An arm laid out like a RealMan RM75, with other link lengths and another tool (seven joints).
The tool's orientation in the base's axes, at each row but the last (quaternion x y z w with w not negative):
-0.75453 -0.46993 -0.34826 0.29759
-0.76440 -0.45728 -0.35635 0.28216
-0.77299 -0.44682 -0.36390 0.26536
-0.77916 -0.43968 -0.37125 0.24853
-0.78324 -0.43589 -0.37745 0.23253
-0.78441 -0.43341 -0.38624 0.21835
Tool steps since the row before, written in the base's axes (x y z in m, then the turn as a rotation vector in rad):
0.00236 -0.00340 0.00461 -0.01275 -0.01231 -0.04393
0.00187 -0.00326 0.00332 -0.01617 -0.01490 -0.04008
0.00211 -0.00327 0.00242 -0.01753 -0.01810 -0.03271
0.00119 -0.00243 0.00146 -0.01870 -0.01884 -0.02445
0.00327 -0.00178 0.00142 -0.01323 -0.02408 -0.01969
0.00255 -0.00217 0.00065 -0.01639 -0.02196 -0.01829
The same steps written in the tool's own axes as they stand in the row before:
0.00275 0.00290 -0.00473 -0.04558 -0.00164 0.01280
0.00165 0.00271 -0.00388 -0.04490 -0.00403 0.00760
0.00102 0.00316 -0.00316 -0.04105 -0.00439 0.00042
0.00035 0.00214 -0.00218 -0.03524 -0.00555 -0.00549
0.00132 0.00367 -0.00083 -0.03228 0.00166 -0.00988
0.00024 0.00331 -0.00080 -0.03111 -0.00215 -0.01061

